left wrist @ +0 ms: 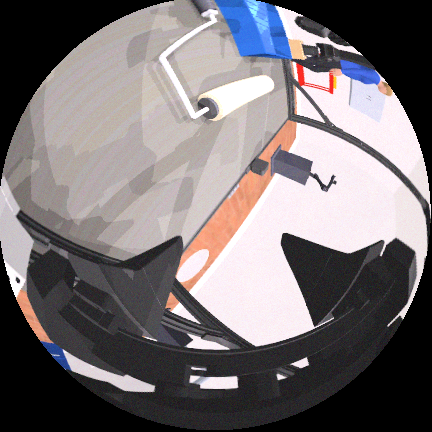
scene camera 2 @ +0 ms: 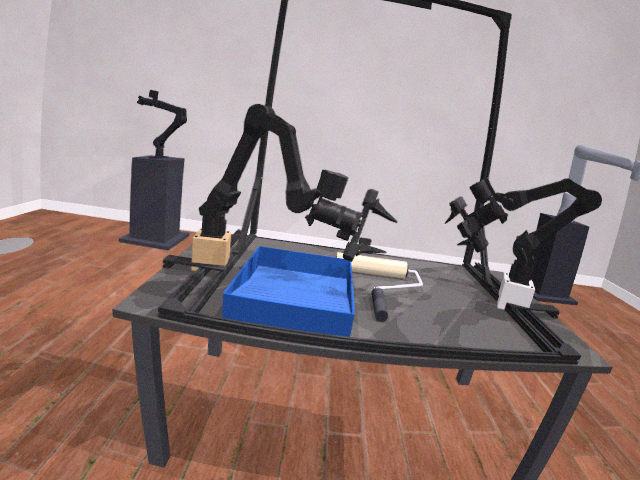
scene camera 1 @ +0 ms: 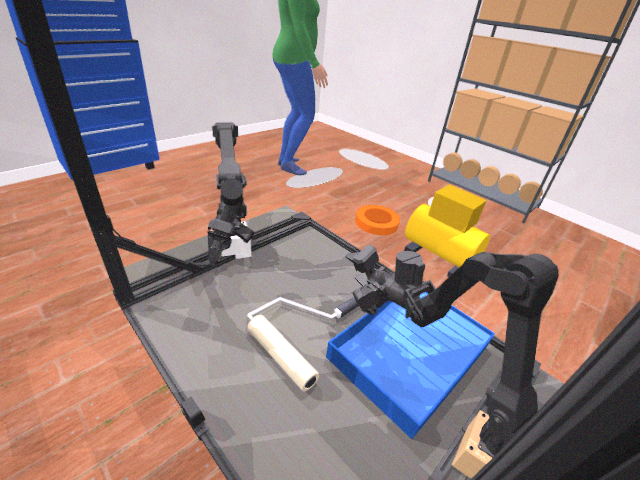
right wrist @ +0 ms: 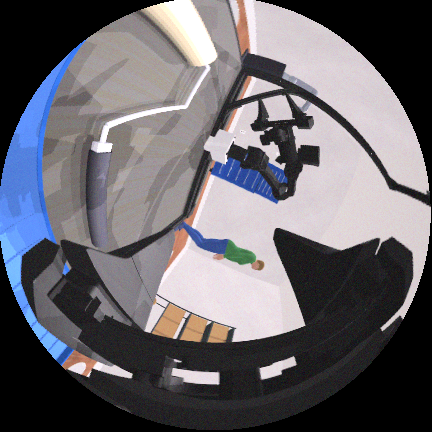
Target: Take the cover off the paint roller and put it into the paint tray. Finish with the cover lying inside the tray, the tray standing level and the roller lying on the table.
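Where they show: left gripper, fingertip midpoint: [left wrist: 233, 240] [scene camera 2: 451, 233] [scene camera 1: 211, 263] [right wrist: 271, 94]; right gripper, fingertip midpoint: [scene camera 2: 391, 237] [scene camera 1: 350, 265] [right wrist: 225, 234]; left arm's base, origin of the base link: [scene camera 2: 519, 280] [right wrist: 229, 149]; right arm's base, origin of the base link: [scene camera 2: 212, 234] [scene camera 1: 497, 444].
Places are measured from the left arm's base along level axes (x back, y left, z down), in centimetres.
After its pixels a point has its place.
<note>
The cream cover [scene camera 1: 281, 351] @[x -50.2, y 3.7, z 3.6 cm] [scene camera 2: 379, 266] @[x -45.2, y 5.7, z 5.1 cm] [left wrist: 237, 97] @[x -41.8, y 1.7, z 3.3 cm] [right wrist: 182, 30] is on the paint roller, which lies on the table. The roller's dark handle [scene camera 1: 349, 306] @[x -39.6, y 27.5, z 5.5 cm] [scene camera 2: 379, 304] @[x -36.4, y 34.2, z 5.5 cm] [right wrist: 97, 195] @[x -38.5, y 29.1, z 5.3 cm] and bent white wire [left wrist: 177, 85] @[x -32.0, y 3.7, z 5.9 cm] extend from one end of the cover. The blue paint tray [scene camera 1: 372, 390] @[x -66.0, y 21.2, z 4.8 cm] [scene camera 2: 289, 316] @[x -49.9, y 55.5, z 4.9 cm] [left wrist: 257, 30] [right wrist: 20, 175] stands level beside the roller and holds no cover. My left gripper [scene camera 1: 231, 245] [scene camera 2: 453, 232] @[x -25.8, y -9.4, z -7.7 cm] [left wrist: 233, 240] @[x -25.8, y -9.4, z -7.7 cm] [right wrist: 271, 94] @[x -25.8, y -9.4, z -7.7 cm] is open and raised, away from the roller. My right gripper [scene camera 2: 390, 236] @[x -38.5, y 26.1, z -9.8 cm] [right wrist: 225, 234] @[x -38.5, y 26.1, z -9.8 cm] is open and empty, raised above the table near the roller.
A black frame runs along the table [scene camera 2: 454, 320] @[x -17.3, y 23.7, z 8.7 cm] edges, with uprights rising at its far side in scene camera 2. The white left arm base [scene camera 2: 515, 291] @[x -0.9, y 5.0, z 2.2 cm] and the tan right arm base [scene camera 1: 471, 449] @[x -86.0, y 31.1, z -1.3 cm] [scene camera 2: 210, 249] @[x -84.1, y 41.1, z 1.8 cm] stand at opposite ends. The tray's raised walls border the handle area.
</note>
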